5 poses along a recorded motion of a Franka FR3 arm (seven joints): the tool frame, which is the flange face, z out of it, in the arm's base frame.
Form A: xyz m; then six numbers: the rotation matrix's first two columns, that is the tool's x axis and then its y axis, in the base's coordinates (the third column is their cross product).
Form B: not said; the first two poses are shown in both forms.
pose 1, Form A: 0.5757, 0.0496, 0.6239, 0.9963, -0.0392, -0.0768, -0.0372, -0.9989, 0.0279
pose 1, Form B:
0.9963, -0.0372, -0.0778, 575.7
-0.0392, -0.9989, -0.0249, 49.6
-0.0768, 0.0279, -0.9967, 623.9
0, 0, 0, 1

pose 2, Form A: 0.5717, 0.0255, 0.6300, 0.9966, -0.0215, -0.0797, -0.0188, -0.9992, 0.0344
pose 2, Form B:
0.9966, -0.0188, -0.0804, 571.7
-0.0215, -0.9992, -0.0328, 25.5
-0.0797, 0.0344, -0.9962, 630.0
0, 0, 0, 1

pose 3, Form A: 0.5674, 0.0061, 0.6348, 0.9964, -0.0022, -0.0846, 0.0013, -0.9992, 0.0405
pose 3, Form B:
0.9964, 0.0013, -0.0846, 567.4
-0.0022, -0.9992, -0.0405, 6.1
-0.0846, 0.0405, -0.9956, 634.8
0, 0, 0, 1

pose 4, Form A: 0.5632, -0.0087, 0.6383, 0.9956, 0.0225, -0.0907, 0.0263, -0.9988, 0.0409
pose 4, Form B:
0.9956, 0.0263, -0.0897, 563.2
0.0225, -0.9988, -0.0431, -8.7
-0.0907, 0.0409, -0.9950, 638.3
0, 0, 0, 1

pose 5, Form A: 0.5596, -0.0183, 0.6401, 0.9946, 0.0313, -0.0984, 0.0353, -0.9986, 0.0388
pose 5, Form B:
0.9946, 0.0353, -0.0970, 559.6
0.0313, -0.9986, -0.0421, -18.3
-0.0984, 0.0388, -0.9943, 640.1
0, 0, 0, 1

